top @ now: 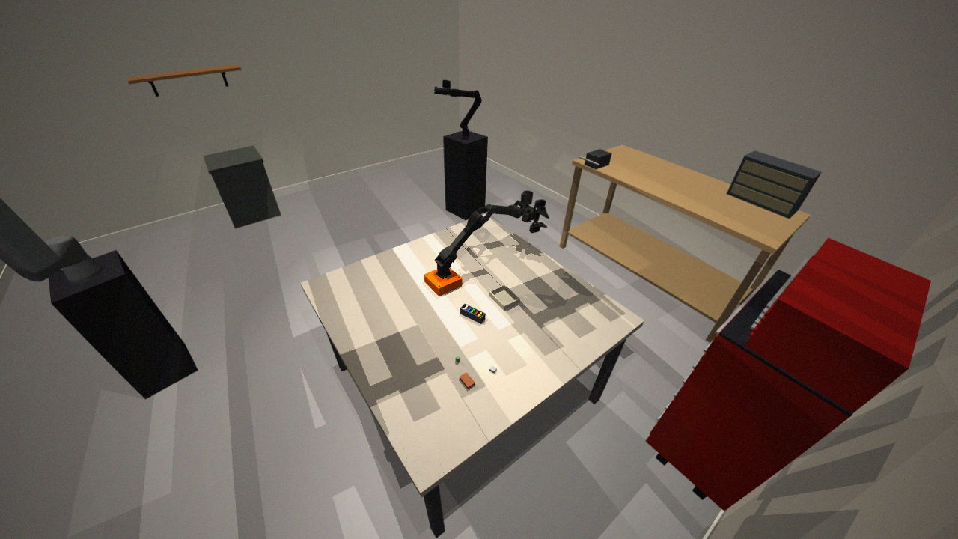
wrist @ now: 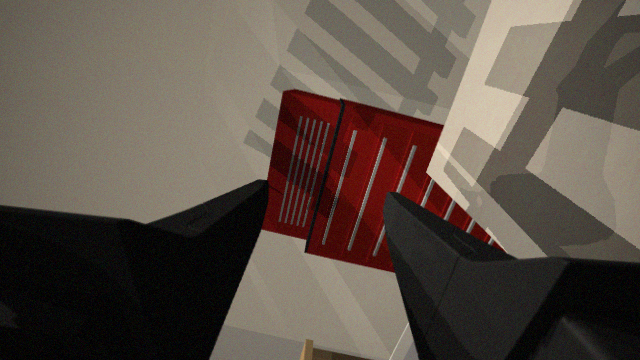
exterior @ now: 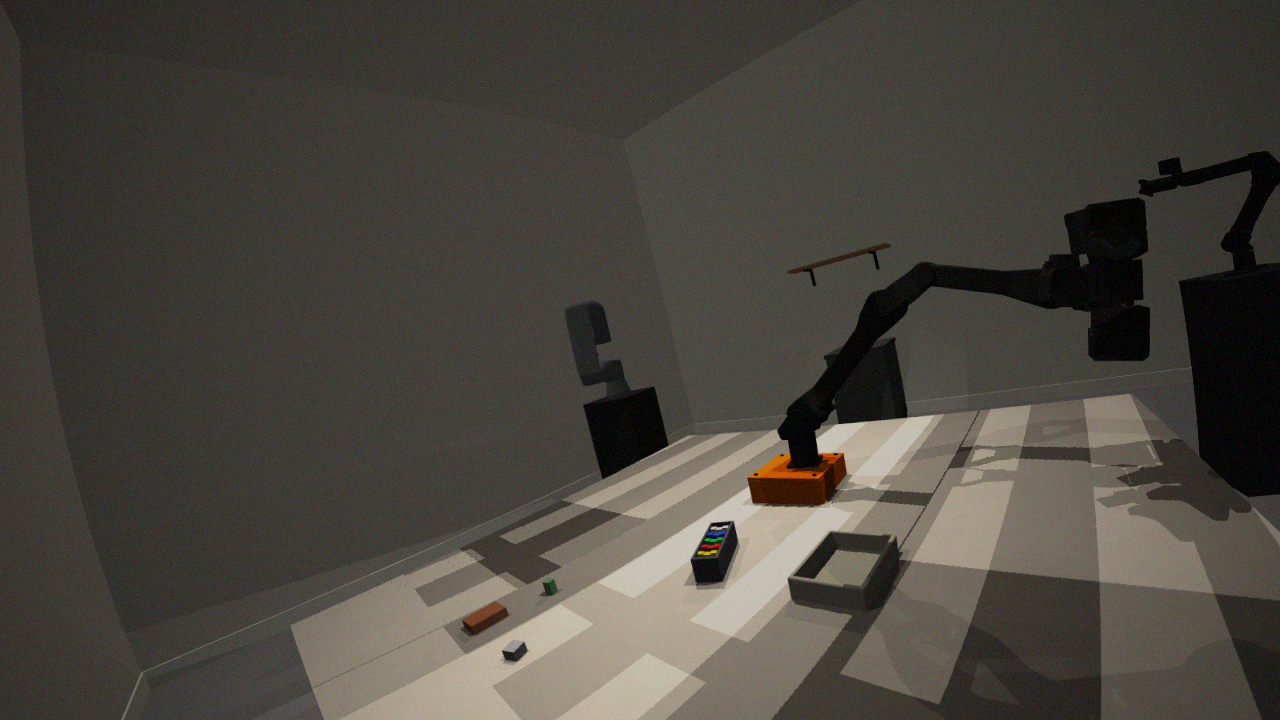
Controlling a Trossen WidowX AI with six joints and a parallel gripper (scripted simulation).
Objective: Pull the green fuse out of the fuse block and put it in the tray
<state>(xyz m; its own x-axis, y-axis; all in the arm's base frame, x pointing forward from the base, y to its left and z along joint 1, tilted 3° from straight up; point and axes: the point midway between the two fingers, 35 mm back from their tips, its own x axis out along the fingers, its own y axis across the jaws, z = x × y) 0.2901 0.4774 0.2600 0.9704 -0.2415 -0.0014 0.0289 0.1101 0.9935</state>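
Right now my gripper tip is 56 cm to the left of the green fuse, 28 cm above it and 2 cm past it. From my gripper tip the other things lie so: grey tray: 36 cm to the right, 30 cm below, 2 cm ahead; then brown brick: 85 cm to the right, 30 cm below, 23 cm ahead; then green cube: 80 cm to the right, 29 cm below, 12 cm ahead.
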